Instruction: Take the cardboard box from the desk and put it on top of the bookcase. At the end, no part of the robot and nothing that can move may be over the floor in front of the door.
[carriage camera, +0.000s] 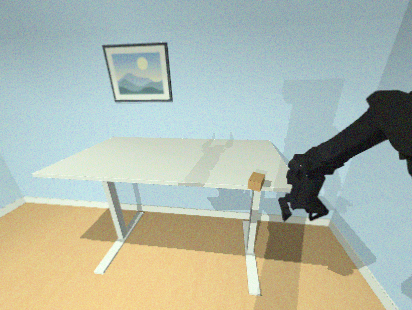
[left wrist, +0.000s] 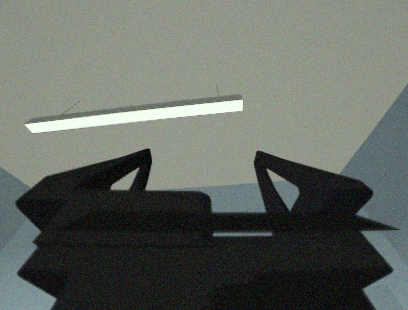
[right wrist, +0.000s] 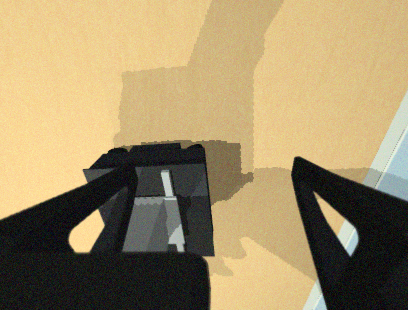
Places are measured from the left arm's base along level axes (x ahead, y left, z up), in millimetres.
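Pixels of known places: left gripper, fingertip midpoint: (left wrist: 203, 155); right gripper, fingertip midpoint: (carriage camera: 296, 219) (right wrist: 212, 168).
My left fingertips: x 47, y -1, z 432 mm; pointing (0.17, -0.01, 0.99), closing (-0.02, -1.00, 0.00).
Behind a point stands the place of what it marks.
The small brown cardboard box (carriage camera: 256, 181) @(y -587, x 595, z -11 mm) sits at the front edge of the white desk (carriage camera: 150, 160) @(y 18, x 984, z -60 mm), near its right end in the carriage view. My right gripper (carriage camera: 303, 218) @(y -671, x 384, z -44 mm) (right wrist: 212, 168) @(y -671, x 384, z -44 mm) is open and empty. It points down, to the right of the desk and the box in the carriage view, apart from the box. The box does not show in the right wrist view. My left gripper (left wrist: 203, 155) @(y -1, x 47, z 432 mm) is open and points up toward the ceiling, with nothing between its fingers. The bookcase and the door do not show in these views.
A framed picture (carriage camera: 142, 72) @(y 147, x 1532, z 513 mm) hangs on the blue wall above the desk. The desk stands on white legs (carriage camera: 253, 270). A dark part of the robot's base (right wrist: 197, 215) @(y -533, x -264, z -712 mm) shows below the right gripper, over the wooden floor. A lamp (left wrist: 145, 115) @(y 283, x 370, z 1067 mm) hangs from the ceiling.
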